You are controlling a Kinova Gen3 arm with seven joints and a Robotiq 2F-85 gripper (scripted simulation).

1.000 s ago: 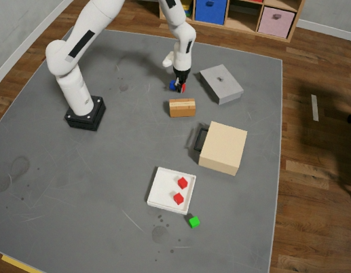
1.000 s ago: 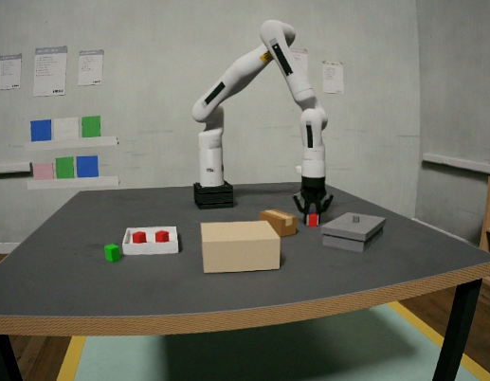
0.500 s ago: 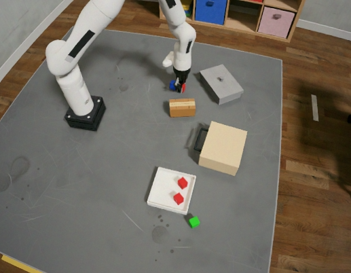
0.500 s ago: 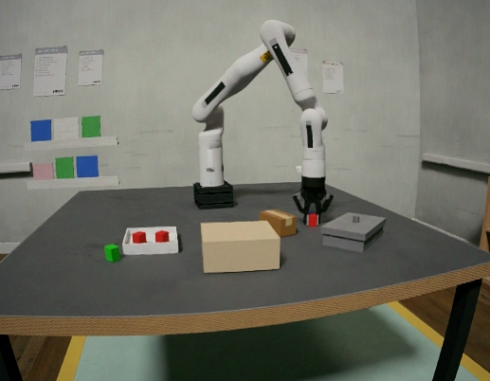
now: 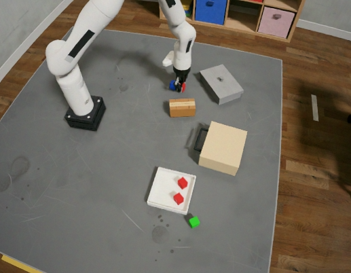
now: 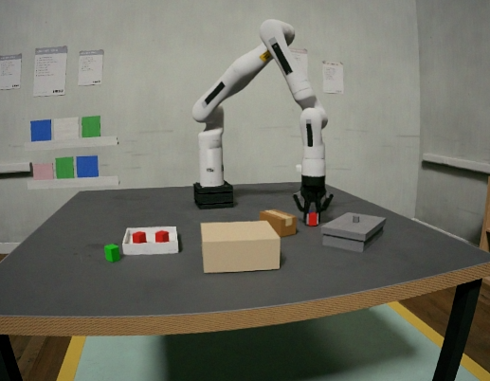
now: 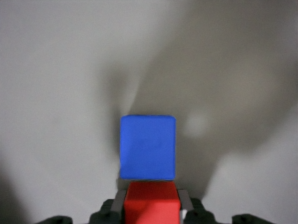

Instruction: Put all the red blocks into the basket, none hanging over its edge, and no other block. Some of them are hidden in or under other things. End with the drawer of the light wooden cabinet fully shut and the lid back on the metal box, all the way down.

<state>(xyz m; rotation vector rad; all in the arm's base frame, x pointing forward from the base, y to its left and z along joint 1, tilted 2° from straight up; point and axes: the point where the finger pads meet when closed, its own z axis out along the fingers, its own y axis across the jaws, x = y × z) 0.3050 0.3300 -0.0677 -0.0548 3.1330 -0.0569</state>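
Now: the blue block 40 mm behind my hand. Round my hand: cardboard box 60 mm ahead, 120 mm to the right, 10 mm above; then lid 160 mm ahead, 100 mm to the left, 30 mm above; then metal box 160 mm ahead, 100 mm to the left.
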